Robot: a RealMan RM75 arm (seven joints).
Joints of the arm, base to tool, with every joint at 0 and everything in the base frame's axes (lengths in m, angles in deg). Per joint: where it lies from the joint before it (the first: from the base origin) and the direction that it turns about. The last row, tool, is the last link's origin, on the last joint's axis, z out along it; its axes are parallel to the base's.
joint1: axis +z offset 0 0 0.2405
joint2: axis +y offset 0 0 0
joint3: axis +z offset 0 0 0.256
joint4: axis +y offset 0 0 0
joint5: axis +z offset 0 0 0.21
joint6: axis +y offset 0 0 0
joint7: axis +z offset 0 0 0.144
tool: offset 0 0 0
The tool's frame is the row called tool.
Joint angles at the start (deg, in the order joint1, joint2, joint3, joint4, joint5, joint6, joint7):
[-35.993, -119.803, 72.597, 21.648, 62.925, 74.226, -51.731]
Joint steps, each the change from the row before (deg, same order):
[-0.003, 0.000, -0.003, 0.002, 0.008, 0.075, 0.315]
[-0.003, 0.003, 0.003, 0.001, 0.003, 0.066, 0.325]
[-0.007, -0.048, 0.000, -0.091, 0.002, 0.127, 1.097]
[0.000, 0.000, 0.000, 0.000, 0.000, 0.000, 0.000]
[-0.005, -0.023, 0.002, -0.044, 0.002, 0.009, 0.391]
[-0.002, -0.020, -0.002, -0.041, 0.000, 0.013, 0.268]
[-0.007, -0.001, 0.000, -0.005, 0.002, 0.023, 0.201]
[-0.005, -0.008, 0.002, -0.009, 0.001, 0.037, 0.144]
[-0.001, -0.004, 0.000, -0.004, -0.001, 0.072, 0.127]
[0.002, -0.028, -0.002, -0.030, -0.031, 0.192, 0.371]
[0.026, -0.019, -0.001, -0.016, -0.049, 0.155, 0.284]
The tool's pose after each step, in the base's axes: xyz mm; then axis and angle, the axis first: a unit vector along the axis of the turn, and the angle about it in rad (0 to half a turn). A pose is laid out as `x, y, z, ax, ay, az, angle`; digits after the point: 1 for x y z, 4 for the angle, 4 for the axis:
-190.5, 361.5, -53.3, -0.9169, -0.0944, -0.3877, 2.7141
-190.4, 361.4, -53.3, -0.9173, -0.0915, -0.3875, 2.7127
-190.2, 360.9, -53.7, -0.9186, -0.0831, -0.3864, 2.7076
-190.2, 360.9, -53.7, -0.9186, -0.0831, -0.3864, 2.7076
-190.2, 360.7, -54.0, -0.9191, -0.0804, -0.3858, 2.7055
-190.2, 360.6, -54.2, -0.9194, -0.0786, -0.3855, 2.7042
-190.2, 360.6, -54.2, -0.9196, -0.0769, -0.3853, 2.7032
-190.1, 360.5, -54.3, -0.9197, -0.0756, -0.3852, 2.7028
-189.9, 360.3, -54.3, -0.9197, -0.0744, -0.3854, 2.7028
-189.6, 359.9, -54.3, -0.9197, -0.0711, -0.3861, 2.7026
-189.4, 359.5, -54.3, -0.9196, -0.0688, -0.3868, 2.7020

